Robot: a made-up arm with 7 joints. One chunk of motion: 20 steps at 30 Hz.
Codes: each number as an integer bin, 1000 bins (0 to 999) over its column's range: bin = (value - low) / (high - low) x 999, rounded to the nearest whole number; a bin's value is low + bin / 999 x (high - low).
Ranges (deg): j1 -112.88..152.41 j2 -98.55..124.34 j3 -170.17..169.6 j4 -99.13..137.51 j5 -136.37..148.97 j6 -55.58..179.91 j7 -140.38..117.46
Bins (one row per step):
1: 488 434 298 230 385 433 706
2: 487 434 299 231 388 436 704
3: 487 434 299 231 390 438 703
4: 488 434 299 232 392 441 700
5: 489 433 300 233 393 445 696
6: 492 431 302 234 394 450 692
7: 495 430 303 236 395 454 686
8: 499 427 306 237 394 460 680
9: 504 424 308 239 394 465 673
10: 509 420 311 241 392 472 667
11: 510 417 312 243 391 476 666
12: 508 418 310 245 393 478 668
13: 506 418 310 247 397 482 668
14: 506 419 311 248 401 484 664
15: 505 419 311 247 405 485 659
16: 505 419 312 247 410 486 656
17: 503 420 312 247 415 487 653
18: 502 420 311 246 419 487 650
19: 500 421 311 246 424 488 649
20: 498 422 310 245 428 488 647
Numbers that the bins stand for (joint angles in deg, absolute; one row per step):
1: 16.71 -1.72 -68.82 -44.65 -26.40 46.49 41.84
2: 16.45 -1.72 -68.48 -44.41 -25.55 47.20 41.32
3: 16.45 -1.72 -68.48 -44.41 -24.98 47.67 41.06
4: 16.71 -1.72 -68.48 -44.17 -24.40 48.38 40.29
5: 16.98 -1.94 -68.14 -43.94 -24.12 49.32 39.26
6: 17.77 -2.39 -67.46 -43.70 -23.83 50.50 38.22
7: 18.57 -2.61 -67.12 -43.23 -23.55 51.44 36.68
8: 19.63 -3.28 -66.10 -42.99 -23.83 52.85 35.13
9: 20.96 -3.95 -65.42 -42.52 -23.83 54.03 33.32
10: 22.29 -4.84 -64.40 -42.04 -24.40 55.68 31.77
11: 22.55 -5.51 -64.06 -41.57 -24.69 56.63 31.51
12: 22.02 -5.29 -64.74 -41.10 -24.12 57.10 32.03
13: 21.49 -5.29 -64.74 -40.62 -22.98 58.04 32.03
14: 21.49 -5.07 -64.40 -40.38 -21.83 58.51 31.00
15: 21.23 -5.07 -64.40 -40.62 -20.69 58.75 29.71
16: 21.23 -5.07 -64.06 -40.62 -19.26 58.98 28.93
17: 20.69 -4.84 -64.06 -40.62 -17.84 59.22 28.16
18: 20.43 -4.84 -64.40 -40.86 -16.69 59.22 27.38
19: 19.90 -4.62 -64.40 -40.86 -15.26 59.45 27.13
20: 19.37 -4.40 -64.74 -41.10 -14.12 59.45 26.61

